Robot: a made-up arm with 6 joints.
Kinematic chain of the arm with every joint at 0, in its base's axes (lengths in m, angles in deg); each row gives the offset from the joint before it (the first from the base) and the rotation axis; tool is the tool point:
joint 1: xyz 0 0 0.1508 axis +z
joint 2: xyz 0 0 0 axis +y
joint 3: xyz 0 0 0.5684 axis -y
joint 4: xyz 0 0 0 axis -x
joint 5: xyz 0.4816 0 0 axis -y
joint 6: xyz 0 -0.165 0 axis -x
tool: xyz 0 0 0
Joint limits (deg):
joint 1: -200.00..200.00
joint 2: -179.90..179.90
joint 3: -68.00..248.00
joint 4: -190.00..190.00
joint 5: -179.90..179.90
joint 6: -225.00..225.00
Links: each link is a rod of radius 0.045 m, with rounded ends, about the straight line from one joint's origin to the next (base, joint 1, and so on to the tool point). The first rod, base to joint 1, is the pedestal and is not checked.
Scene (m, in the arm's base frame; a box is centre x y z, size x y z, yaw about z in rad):
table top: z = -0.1
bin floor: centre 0.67 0 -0.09 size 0.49 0.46 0.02 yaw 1.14
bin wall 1: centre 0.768 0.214 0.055 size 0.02 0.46 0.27 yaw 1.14
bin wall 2: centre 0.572 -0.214 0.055 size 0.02 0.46 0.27 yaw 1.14
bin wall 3: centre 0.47 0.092 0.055 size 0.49 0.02 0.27 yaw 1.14
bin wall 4: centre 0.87 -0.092 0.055 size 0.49 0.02 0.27 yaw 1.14
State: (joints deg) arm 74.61 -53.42 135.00 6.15 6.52 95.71
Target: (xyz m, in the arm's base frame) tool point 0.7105 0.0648 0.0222
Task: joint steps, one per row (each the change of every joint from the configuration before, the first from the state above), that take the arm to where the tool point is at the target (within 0.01 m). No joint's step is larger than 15 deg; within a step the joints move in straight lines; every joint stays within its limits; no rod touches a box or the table.
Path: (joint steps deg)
1: 13.95 3.33 6.02 1.10 0.00 0.00
2: 13.94 3.32 6.03 1.09 0.00 0.00
3: 13.95 3.33 6.02 1.10 0.00 0.00
4: 13.94 3.33 6.02 1.09 0.00 0.00
5: 13.95 3.32 6.03 1.10 0.00 0.00
6: 13.95 3.33 6.02 1.09 0.00 0.00
7: 13.94 3.33 6.03 1.10 0.00 0.00
8: 0.05 -13.75 1.80 0.72 0.00 0.00
9: 0.04 -13.75 1.80 0.72 0.00 0.00

